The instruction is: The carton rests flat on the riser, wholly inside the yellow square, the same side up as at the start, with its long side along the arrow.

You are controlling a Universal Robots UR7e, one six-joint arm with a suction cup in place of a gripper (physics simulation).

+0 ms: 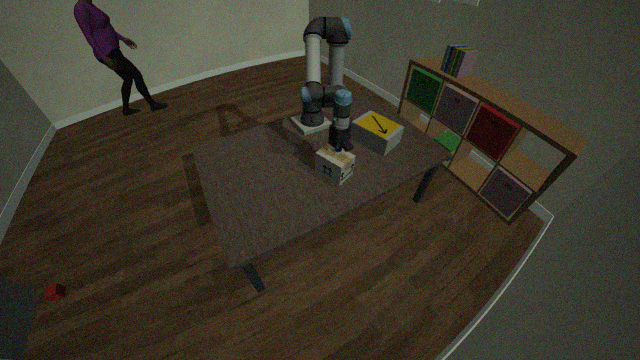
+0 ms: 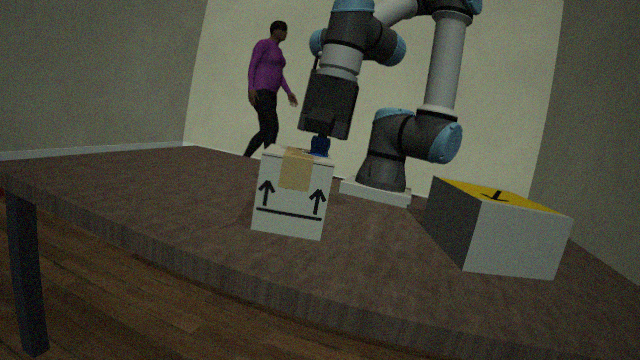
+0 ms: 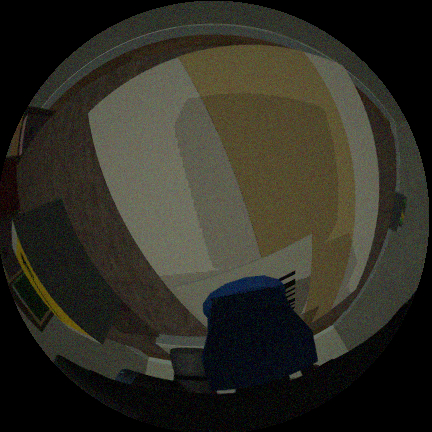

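The white carton point(image 1: 334, 166) point(image 2: 291, 210) point(image 3: 141, 160) with tan tape and up-arrows stands upright on the table point(image 1: 268, 201) point(image 2: 133, 188), left of the riser. The riser point(image 1: 381, 139) point(image 2: 514, 241) point(image 3: 52, 250) is a white and grey block. Its top bears the yellow square point(image 1: 364, 126) point(image 2: 465, 186) with a black arrow point(image 1: 380, 124) point(image 2: 496, 195), and nothing lies on it. My blue suction cup point(image 1: 341, 147) point(image 2: 320, 146) point(image 3: 254, 322) sits at the carton's top, near its back edge by the barcode label. I cannot tell whether it touches.
The arm's base point(image 1: 311, 123) point(image 2: 376, 192) stands on the table behind the carton. A shelf unit point(image 1: 528, 111) with coloured bins and books point(image 1: 458, 60) stands at the right. A person in purple point(image 1: 107, 44) point(image 2: 268, 80) walks at the back. A red cube point(image 1: 54, 291) lies on the floor.
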